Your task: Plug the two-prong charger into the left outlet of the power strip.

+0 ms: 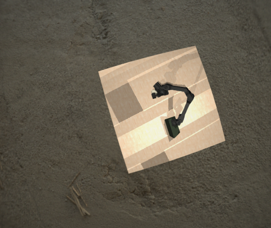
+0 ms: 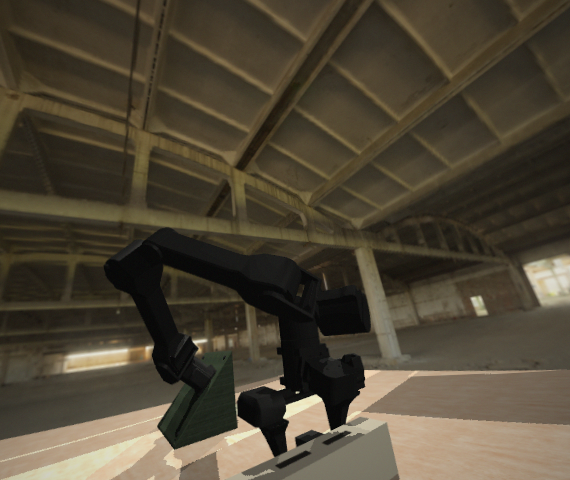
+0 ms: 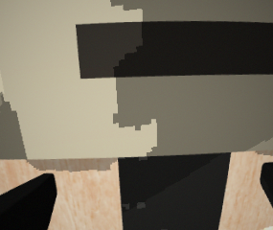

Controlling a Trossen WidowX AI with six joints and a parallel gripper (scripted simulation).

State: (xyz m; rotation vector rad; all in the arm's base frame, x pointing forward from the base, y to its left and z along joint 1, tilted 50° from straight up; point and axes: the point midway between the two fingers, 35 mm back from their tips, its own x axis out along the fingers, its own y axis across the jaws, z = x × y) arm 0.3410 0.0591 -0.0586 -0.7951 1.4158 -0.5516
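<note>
The black two-prong charger lies 20 mm ahead of my gripper tip and 10 mm above it.
</note>
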